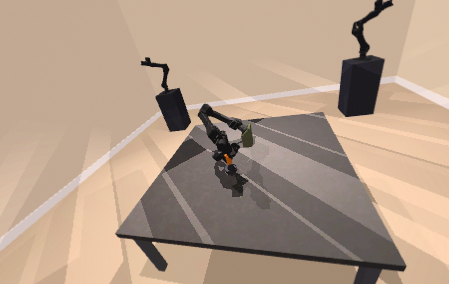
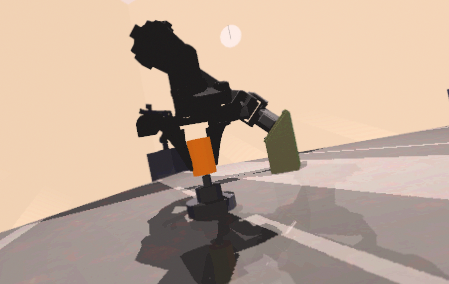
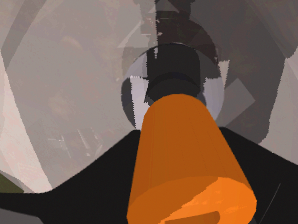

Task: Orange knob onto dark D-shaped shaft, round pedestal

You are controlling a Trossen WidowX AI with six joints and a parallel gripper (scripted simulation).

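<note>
Now: the orange knob 2 cm above my gripper tip. The rest, counted from my gripper tip: pedestal 4 cm below.
</note>
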